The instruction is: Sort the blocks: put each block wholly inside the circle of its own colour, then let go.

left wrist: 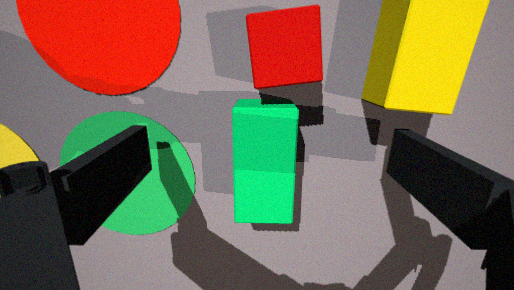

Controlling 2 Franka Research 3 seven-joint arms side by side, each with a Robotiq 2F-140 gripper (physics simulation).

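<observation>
My left gripper (270,149) is open, its two black fingers wide apart with a green block (265,165) in view between them; no finger touches it. The green block is outside the green circle (175,200), to its right. A red block (287,47) is above the green block in the view, outside the red circle (110,40) at the upper left. A yellow block (432,55) is at the upper right. Part of a yellow circle (15,147) shows at the left edge, partly behind the left finger assembly. The right gripper does not show.
The blocks and circles are on a grey table top (340,200). Dark shadows of the gripper fall across its lower part. The left finger covers part of the green circle. The red block is close to the green block's far end.
</observation>
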